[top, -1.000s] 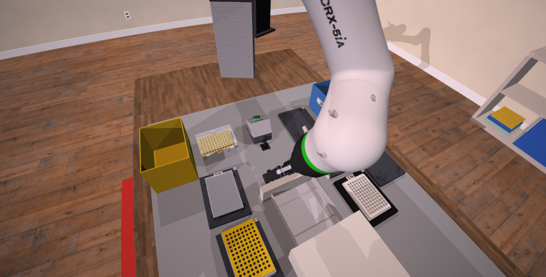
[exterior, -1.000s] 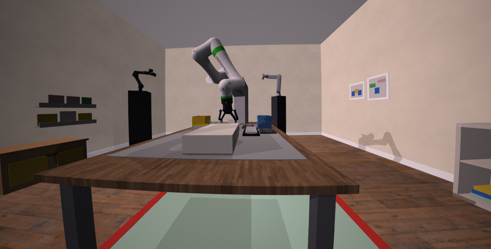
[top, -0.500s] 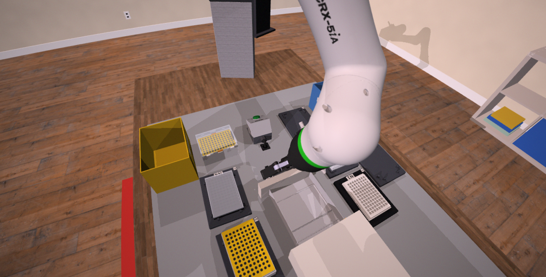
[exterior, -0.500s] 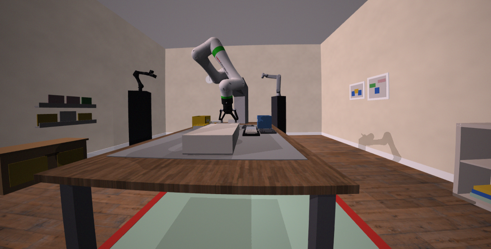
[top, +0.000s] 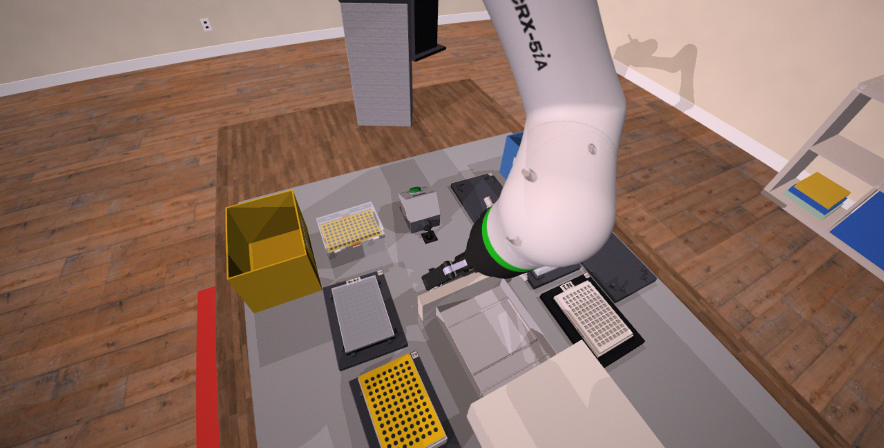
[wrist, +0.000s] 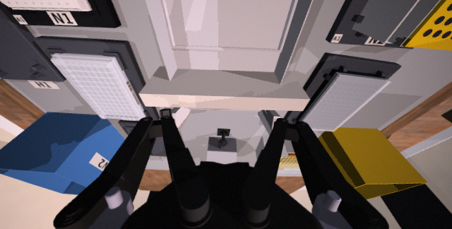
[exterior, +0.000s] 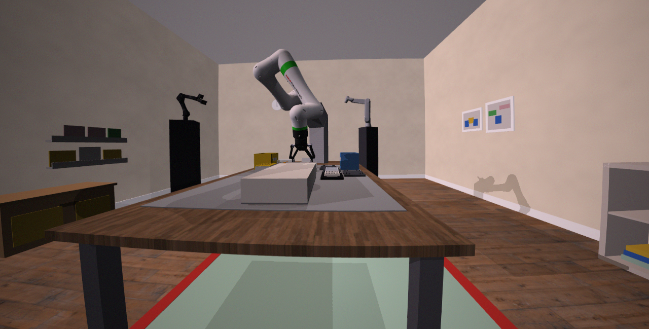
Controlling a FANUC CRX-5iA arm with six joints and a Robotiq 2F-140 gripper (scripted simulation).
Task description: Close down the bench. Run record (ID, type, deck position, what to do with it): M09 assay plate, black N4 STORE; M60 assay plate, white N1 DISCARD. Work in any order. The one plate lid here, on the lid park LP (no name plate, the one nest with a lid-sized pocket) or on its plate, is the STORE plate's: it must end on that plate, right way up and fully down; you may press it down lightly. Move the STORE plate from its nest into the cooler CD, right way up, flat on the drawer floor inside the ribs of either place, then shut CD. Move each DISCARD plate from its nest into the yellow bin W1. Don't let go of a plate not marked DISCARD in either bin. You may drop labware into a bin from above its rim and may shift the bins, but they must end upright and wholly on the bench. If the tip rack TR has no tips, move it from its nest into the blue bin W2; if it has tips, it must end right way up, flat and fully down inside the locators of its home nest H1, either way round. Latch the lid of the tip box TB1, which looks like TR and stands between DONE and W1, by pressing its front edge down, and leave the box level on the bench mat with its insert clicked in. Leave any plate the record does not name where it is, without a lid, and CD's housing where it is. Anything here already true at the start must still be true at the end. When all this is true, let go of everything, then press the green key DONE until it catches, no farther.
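Right now my hand is 170 mm to the left of the lid, 80 mm past it and 30 mm above it. From my hand the other things lie so: cooler drawer: 150 mm ahead, 60 mm to the right, 30 mm below; then nest N4: 170 mm to the right, 80 mm behind, 40 mm below; then green key DONE: 210 mm behind, 90 mm to the left, 20 mm above.
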